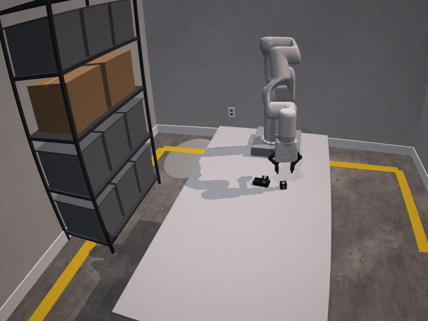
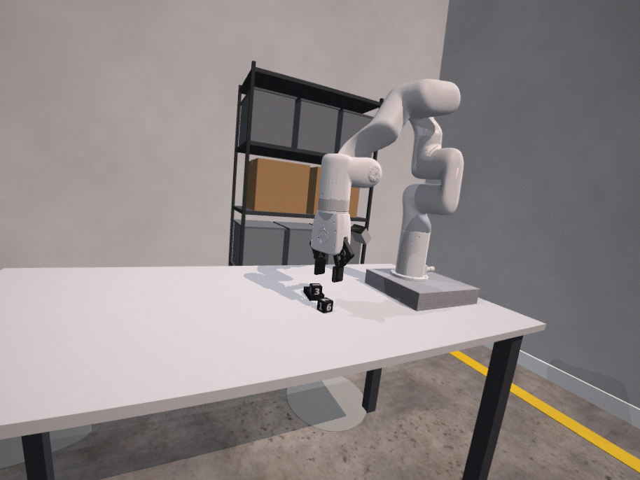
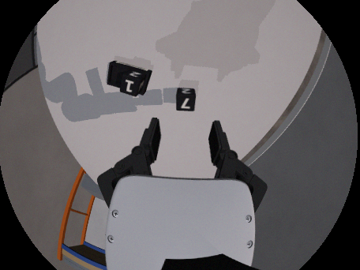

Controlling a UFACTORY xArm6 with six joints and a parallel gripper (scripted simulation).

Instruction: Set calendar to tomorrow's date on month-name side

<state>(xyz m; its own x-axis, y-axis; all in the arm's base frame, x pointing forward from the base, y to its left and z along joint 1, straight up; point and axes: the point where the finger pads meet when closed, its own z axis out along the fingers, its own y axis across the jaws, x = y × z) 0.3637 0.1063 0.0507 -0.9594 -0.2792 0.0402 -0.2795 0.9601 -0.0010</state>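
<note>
The black cube is 90 mm below my hand.
</note>
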